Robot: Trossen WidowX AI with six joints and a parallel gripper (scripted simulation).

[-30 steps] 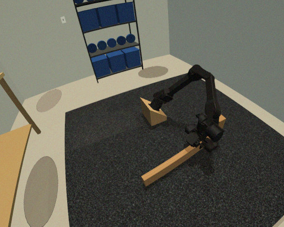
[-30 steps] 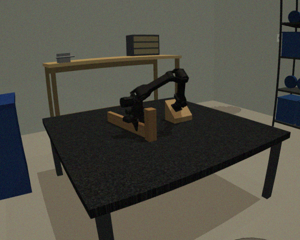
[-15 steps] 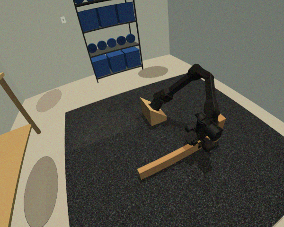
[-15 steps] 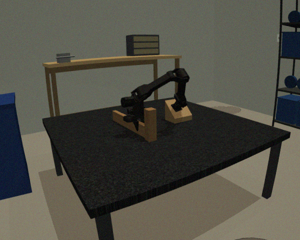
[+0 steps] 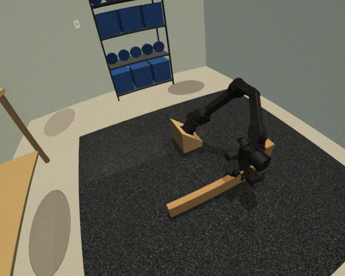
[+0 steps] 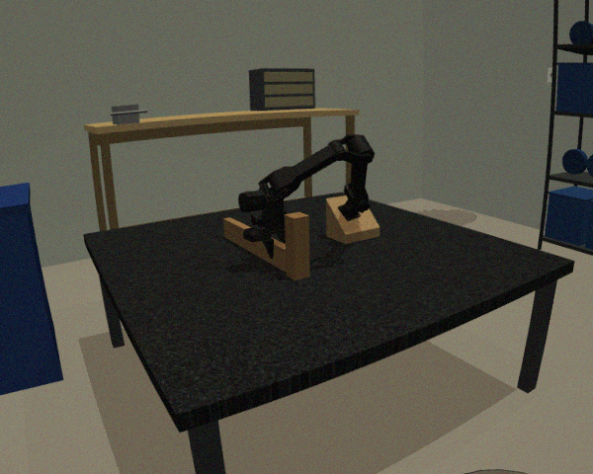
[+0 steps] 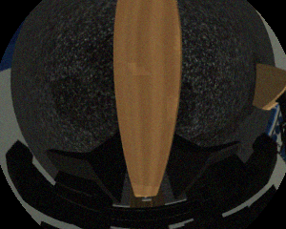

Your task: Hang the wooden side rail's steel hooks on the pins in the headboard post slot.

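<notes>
The headboard post lies 120 mm to the left of my gripper tip, 60 mm above it and 10 mm ahead of it.
</notes>
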